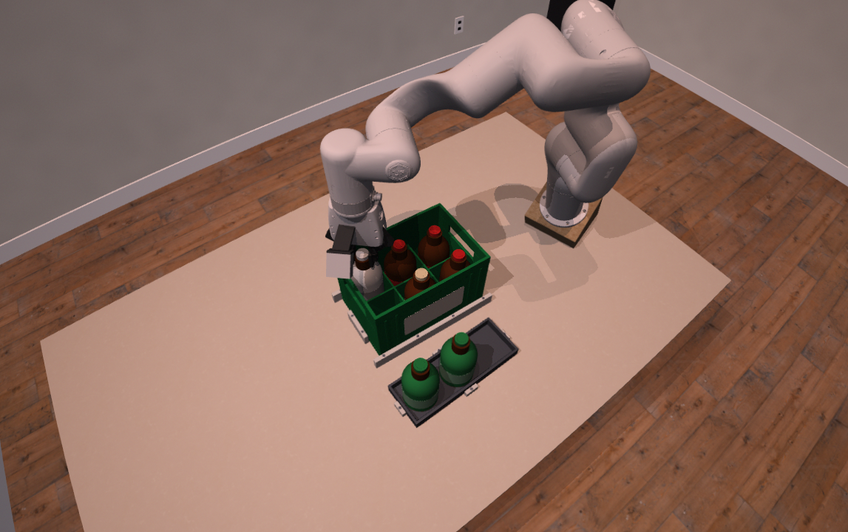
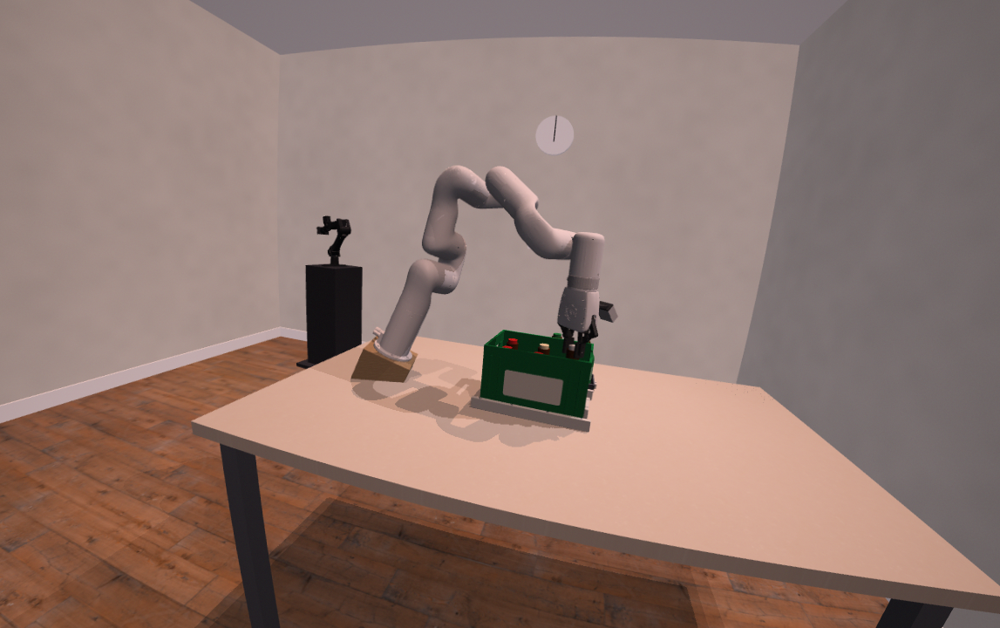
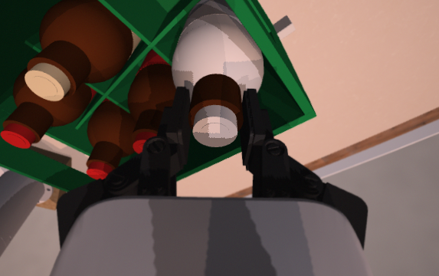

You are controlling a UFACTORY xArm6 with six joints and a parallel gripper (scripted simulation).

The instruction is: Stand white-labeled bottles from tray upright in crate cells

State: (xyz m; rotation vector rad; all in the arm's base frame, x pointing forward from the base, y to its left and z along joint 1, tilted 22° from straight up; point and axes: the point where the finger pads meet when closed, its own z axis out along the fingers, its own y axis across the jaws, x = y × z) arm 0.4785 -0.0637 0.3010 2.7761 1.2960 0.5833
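My gripper is now 70 mm above the white-labeled bottle. Also, from my hand: tray 80 mm behind, 240 mm to the left, 180 mm below; crate 90 mm behind, 40 mm to the left, 110 mm below.
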